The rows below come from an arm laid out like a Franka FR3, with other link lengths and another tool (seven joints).
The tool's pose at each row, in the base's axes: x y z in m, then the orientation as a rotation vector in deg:
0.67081, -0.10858, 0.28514, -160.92, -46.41, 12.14
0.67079, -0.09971, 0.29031, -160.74, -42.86, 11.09
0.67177, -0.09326, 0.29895, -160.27, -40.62, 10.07
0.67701, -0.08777, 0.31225, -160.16, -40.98, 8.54
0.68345, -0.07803, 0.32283, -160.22, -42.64, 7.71
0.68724, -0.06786, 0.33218, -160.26, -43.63, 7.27
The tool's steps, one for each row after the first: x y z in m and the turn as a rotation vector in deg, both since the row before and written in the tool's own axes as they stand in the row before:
0.00435, -0.00858, -0.00357, 1.05, 1.24, 2.12
0.00351, -0.00718, -0.00731, 0.92, 1.08, 1.24
0.00650, -0.00588, -0.01256, -0.17, 1.00, -0.39
0.00996, -0.00813, -0.00911, -0.59, 0.31, -1.13
0.00812, -0.00914, -0.00746, -0.36, 0.14, -0.67

